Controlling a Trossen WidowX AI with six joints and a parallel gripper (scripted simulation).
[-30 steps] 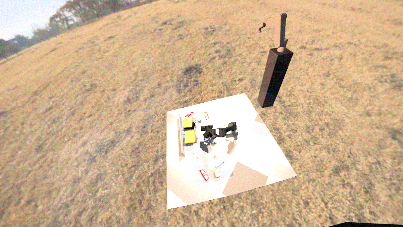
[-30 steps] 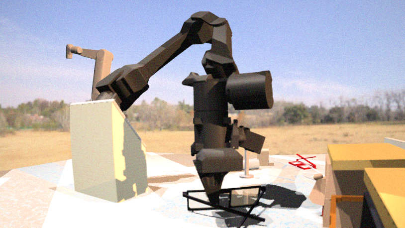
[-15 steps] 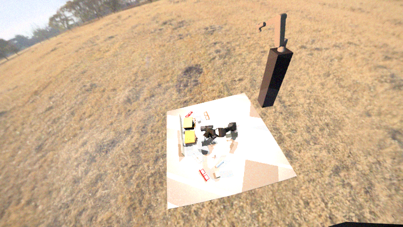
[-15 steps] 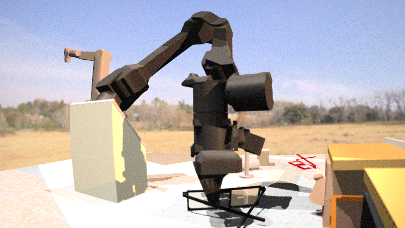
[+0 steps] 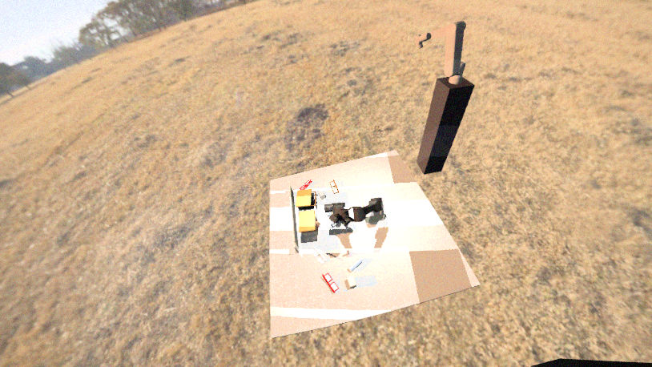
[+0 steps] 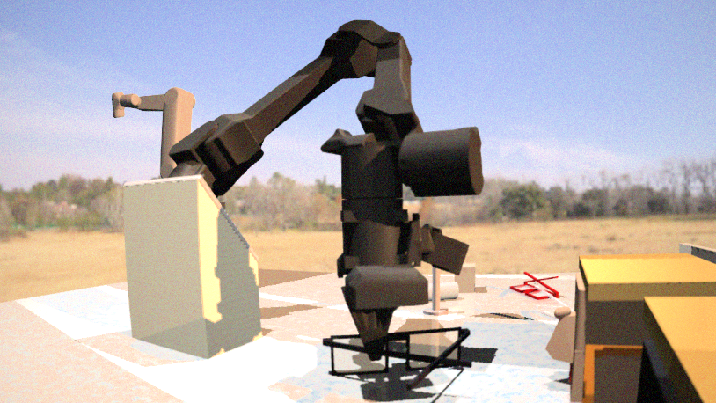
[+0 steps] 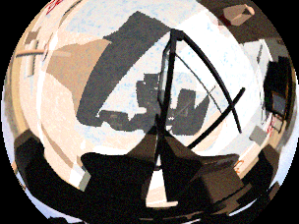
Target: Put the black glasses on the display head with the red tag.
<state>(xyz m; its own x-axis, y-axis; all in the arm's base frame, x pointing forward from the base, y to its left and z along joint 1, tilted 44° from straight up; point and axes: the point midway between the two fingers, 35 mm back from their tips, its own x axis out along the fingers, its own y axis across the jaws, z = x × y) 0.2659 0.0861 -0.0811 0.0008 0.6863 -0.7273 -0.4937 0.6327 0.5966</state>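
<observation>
Now: gripper tip 10 mm past the thin upright peg, 270 mm to the right of it and 10 mm below it.
</observation>
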